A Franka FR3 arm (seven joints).
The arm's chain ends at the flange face. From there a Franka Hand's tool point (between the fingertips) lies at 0.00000 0.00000 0.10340 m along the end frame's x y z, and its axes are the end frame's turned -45 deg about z.
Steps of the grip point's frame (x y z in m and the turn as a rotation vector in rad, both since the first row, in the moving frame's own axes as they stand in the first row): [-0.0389 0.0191 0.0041 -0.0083 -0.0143 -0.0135]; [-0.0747 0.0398 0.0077 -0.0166 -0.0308 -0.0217]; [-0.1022 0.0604 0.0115 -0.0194 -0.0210 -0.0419]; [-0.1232 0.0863 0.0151 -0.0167 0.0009 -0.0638]
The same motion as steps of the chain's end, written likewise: [-0.0136 0.0394 0.0041 -0.0160 -0.0042 -0.0135]; [-0.0237 0.0775 0.0078 -0.0335 -0.0100 -0.0217]; [-0.0295 0.1120 0.0115 -0.0286 -0.0011 -0.0419]; [-0.0274 0.1470 0.0151 -0.0112 0.0124 -0.0638]
